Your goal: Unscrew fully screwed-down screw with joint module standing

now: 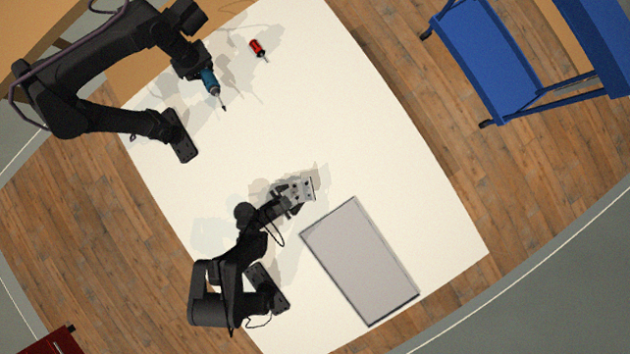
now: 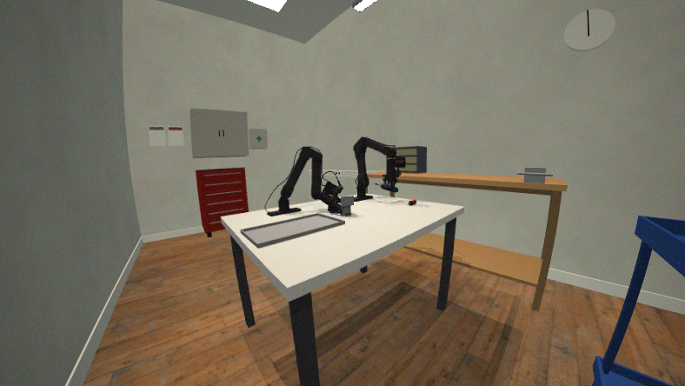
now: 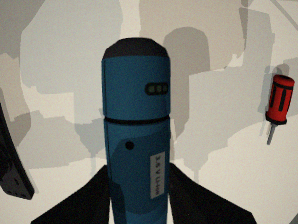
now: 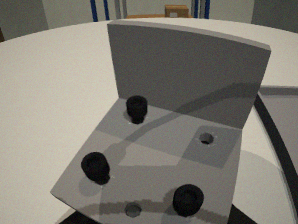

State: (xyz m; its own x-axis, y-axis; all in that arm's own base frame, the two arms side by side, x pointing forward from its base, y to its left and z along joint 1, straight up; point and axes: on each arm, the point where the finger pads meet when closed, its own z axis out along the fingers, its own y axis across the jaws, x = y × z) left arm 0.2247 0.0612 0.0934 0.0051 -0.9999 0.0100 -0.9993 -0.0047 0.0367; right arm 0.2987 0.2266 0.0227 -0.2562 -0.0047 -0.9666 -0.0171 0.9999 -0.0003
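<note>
Now: the grey bracket 5 cm above my right hand. The rest, counted from my right hand: flat grey tray: 32 cm to the right, 4 cm ahead, 2 cm below; then red-handled screwdriver: 47 cm to the left, 11 cm ahead, 1 cm below.
</note>
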